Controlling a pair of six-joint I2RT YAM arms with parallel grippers.
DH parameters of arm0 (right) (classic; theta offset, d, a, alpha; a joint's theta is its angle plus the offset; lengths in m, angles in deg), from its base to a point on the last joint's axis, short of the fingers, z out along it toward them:
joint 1: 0 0.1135 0.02 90
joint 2: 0 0 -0.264 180
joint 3: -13.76 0 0.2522 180
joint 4: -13.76 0 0.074 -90
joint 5: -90 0 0 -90
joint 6: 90 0.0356 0 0
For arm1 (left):
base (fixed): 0 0 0 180
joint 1: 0 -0.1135 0.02 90
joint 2: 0 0 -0.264 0
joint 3: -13.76 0 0.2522 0
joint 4: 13.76 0 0.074 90
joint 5: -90 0 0 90
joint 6: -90 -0.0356 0 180
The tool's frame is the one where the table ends.
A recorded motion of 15 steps. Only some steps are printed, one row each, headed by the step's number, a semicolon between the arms.
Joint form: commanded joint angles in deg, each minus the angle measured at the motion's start. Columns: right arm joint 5, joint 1, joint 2, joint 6, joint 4, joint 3; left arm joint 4, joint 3, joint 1, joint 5, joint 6, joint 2.
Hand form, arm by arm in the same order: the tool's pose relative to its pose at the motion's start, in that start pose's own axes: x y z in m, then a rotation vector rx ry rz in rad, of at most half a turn. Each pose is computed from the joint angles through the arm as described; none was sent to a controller.
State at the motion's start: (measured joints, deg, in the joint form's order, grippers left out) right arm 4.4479 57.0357 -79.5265 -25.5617 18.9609 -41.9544; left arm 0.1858 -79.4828 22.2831 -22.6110 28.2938 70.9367
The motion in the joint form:
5: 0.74 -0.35 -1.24 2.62 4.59 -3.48; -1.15 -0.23 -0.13 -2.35 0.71 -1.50
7: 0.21 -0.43 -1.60 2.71 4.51 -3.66; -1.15 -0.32 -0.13 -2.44 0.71 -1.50
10: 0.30 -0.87 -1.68 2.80 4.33 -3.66; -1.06 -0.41 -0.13 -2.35 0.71 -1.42
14: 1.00 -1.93 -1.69 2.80 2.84 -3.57; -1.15 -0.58 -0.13 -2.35 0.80 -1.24
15: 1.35 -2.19 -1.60 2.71 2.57 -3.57; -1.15 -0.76 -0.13 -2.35 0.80 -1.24
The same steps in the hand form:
5: -0.0223 -0.0127 0.0048 0.0425 -0.1113 0.0373; -0.0079 -0.0092 -0.0084 0.0560 -0.0216 0.0082
7: -0.0214 -0.0133 0.0062 0.0502 -0.1029 0.0401; -0.0084 -0.0095 -0.0085 0.0581 -0.0221 0.0089
10: -0.0198 -0.0152 0.0064 0.0537 -0.0966 0.0440; -0.0084 -0.0093 -0.0082 0.0561 -0.0218 0.0083
14: -0.0143 -0.0186 0.0062 0.0475 -0.0695 0.0511; -0.0088 -0.0092 -0.0074 0.0567 -0.0229 0.0073
15: -0.0136 -0.0197 0.0057 0.0447 -0.0675 0.0509; -0.0097 -0.0098 -0.0076 0.0581 -0.0254 0.0086

